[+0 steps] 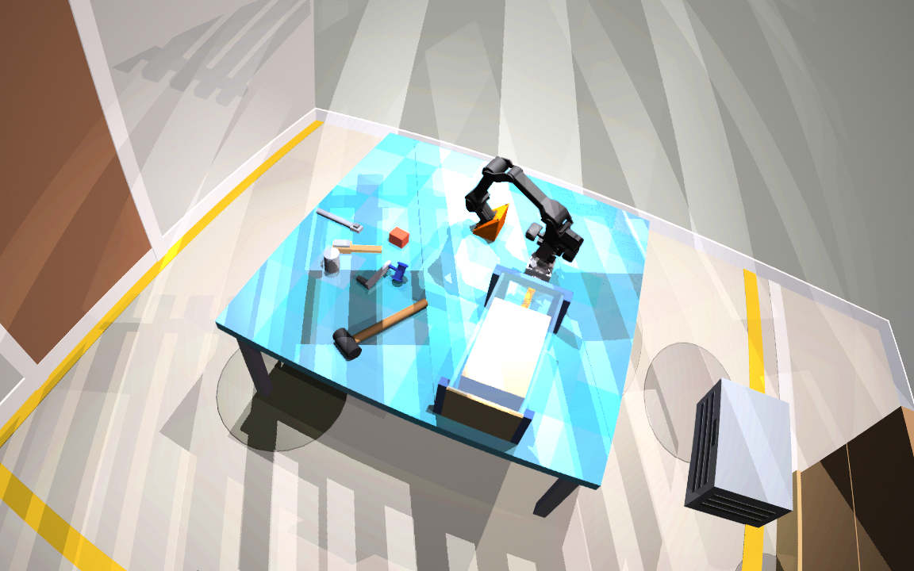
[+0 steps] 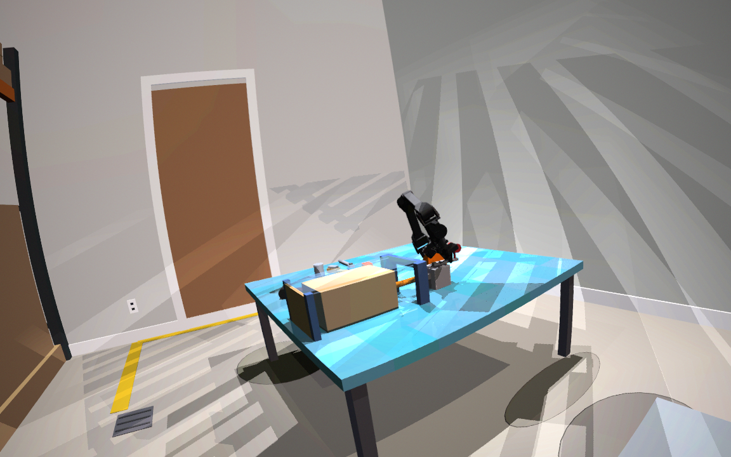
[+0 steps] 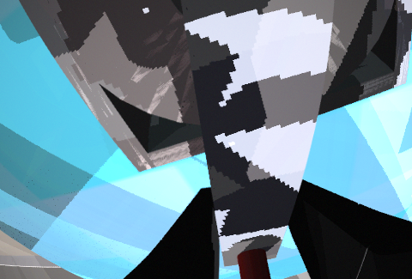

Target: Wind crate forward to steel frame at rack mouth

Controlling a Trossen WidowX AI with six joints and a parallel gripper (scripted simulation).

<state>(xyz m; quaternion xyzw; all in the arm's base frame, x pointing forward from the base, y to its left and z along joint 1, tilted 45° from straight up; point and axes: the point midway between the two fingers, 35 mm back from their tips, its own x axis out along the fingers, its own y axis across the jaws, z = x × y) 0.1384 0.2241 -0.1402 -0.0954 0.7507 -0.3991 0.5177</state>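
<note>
My gripper tip is now 5 cm below the red knob, 3 cm past it and 1 cm to the right of it. Round my gripper tip: clear-panelled cubby (47 cm ahead, 4 cm to the right, 3 cm above); then grey winch (6 cm below, 6 cm ahead, 3 cm to the right); then winch handle (2 cm above, 1 cm ahead).
</note>
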